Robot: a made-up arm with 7 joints. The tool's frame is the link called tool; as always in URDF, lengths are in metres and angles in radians.
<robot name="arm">
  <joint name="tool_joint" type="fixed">
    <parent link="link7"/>
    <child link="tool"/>
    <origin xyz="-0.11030 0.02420 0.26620"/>
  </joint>
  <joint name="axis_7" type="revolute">
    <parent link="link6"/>
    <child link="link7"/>
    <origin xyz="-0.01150 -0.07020 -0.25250"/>
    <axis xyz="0 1 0"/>
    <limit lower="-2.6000" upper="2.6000"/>
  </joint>
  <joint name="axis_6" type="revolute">
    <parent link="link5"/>
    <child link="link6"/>
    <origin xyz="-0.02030 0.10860 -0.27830"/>
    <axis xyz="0 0 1"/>
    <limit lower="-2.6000" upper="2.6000"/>
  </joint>
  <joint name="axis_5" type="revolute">
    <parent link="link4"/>
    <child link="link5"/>
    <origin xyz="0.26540 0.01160 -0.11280"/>
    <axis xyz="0 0 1"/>
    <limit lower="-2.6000" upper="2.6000"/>
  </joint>
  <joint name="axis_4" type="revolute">
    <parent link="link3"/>
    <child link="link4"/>
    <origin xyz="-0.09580 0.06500 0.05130"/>
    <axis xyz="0 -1 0"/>
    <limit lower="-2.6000" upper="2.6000"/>
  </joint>
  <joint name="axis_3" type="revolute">
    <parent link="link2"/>
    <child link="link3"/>
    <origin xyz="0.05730 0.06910 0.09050"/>
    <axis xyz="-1 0 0"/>
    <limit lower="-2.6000" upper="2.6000"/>
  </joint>
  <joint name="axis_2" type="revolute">
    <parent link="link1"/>
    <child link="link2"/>
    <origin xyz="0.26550 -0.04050 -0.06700"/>
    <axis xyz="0 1 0"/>
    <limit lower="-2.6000" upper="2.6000"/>
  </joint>
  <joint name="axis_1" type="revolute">
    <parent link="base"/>
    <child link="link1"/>
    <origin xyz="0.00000 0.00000 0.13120"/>
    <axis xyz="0 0 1"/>
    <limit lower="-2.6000" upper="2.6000"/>
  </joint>
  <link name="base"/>
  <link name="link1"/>
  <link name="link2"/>
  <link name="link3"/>
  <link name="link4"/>
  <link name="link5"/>
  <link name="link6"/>
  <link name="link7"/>
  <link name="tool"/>
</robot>
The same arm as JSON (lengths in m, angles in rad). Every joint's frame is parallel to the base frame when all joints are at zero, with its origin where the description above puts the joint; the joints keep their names.
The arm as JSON. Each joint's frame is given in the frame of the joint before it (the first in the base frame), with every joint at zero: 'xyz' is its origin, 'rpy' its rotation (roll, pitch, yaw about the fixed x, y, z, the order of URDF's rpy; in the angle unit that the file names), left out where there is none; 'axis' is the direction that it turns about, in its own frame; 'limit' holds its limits. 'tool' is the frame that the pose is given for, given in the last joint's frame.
{"units": {"length": "m", "angle": "rad"}, "joints": [
  {"name": "axis_1", "type": "revolute", "origin": {"xyz": [0.0, 0.0, 0.1312]}, "axis": [0.0, 0.0, 1.0], "limit": {"lower": -2.6, "upper": 2.6}},
  {"name": "axis_2", "type": "revolute", "origin": {"xyz": [0.2655, -0.0405, -0.067]}, "axis": [0.0, 1.0, 0.0], "limit": {"lower": -2.6, "upper": 2.6}},
  {"name": "axis_3", "type": "revolute", "origin": {"xyz": [0.0573, 0.0691, 0.0905]}, "axis": [-1.0, 0.0, 0.0], "limit": {"lower": -2.6, "upper": 2.6}},
  {"name": "axis_4", "type": "revolute", "origin": {"xyz": [-0.0958, 0.065, 0.0513]}, "axis": [0.0, -1.0, 0.0], "limit": {"lower": -2.6, "upper": 2.6}},
  {"name": "axis_5", "type": "revolute", "origin": {"xyz": [0.2654, 0.0116, -0.1128]}, "axis": [0.0, 0.0, 1.0], "limit": {"lower": -2.6, "upper": 2.6}},
  {"name": "axis_6", "type": "revolute", "origin": {"xyz": [-0.0203, 0.1086, -0.2783]}, "axis": [0.0, 0.0, 1.0], "limit": {"lower": -2.6, "upper": 2.6}},
  {"name": "axis_7", "type": "revolute", "origin": {"xyz": [-0.0115, -0.0702, -0.2525]}, "axis": [0.0, 1.0, 0.0], "limit": {"lower": -2.6, "upper": 2.6}}
], "tool": {"origin": {"xyz": [-0.1103, 0.0242, 0.2662]}}}

